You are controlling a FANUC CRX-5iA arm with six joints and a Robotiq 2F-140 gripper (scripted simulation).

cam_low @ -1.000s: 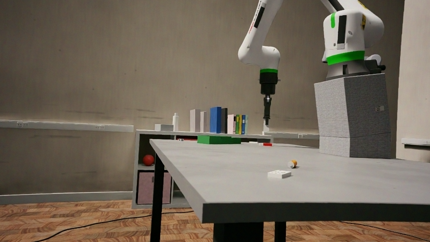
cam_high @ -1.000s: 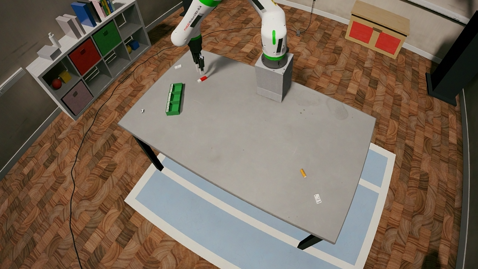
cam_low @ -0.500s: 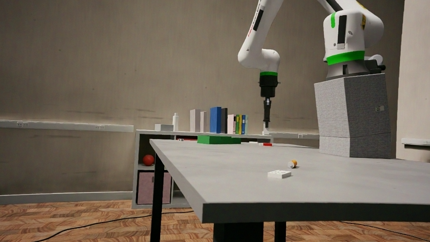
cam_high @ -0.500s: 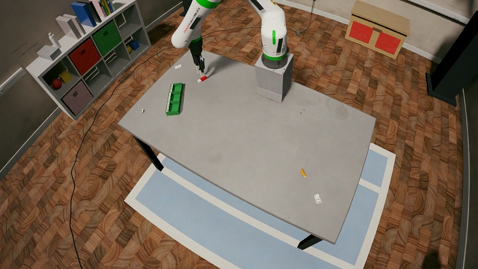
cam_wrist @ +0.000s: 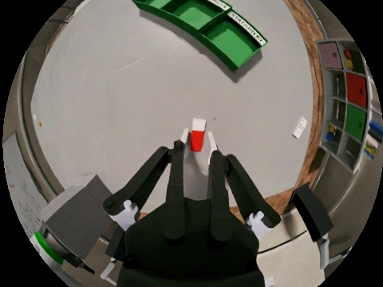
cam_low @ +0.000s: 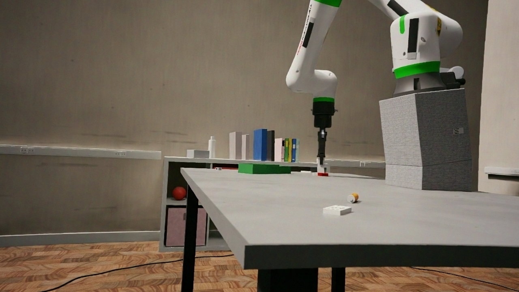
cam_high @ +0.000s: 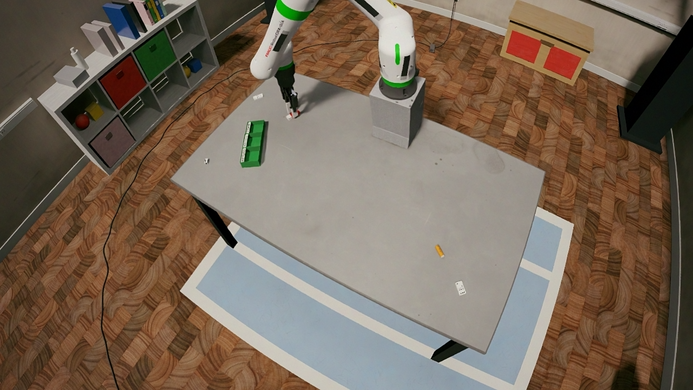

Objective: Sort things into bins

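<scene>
My gripper is now 4 cm above the red piece and 1 cm short of it. From my hand the other things lie so: orange cylinder (84 cm to the left, 39 cm ahead, 4 cm below).
</scene>
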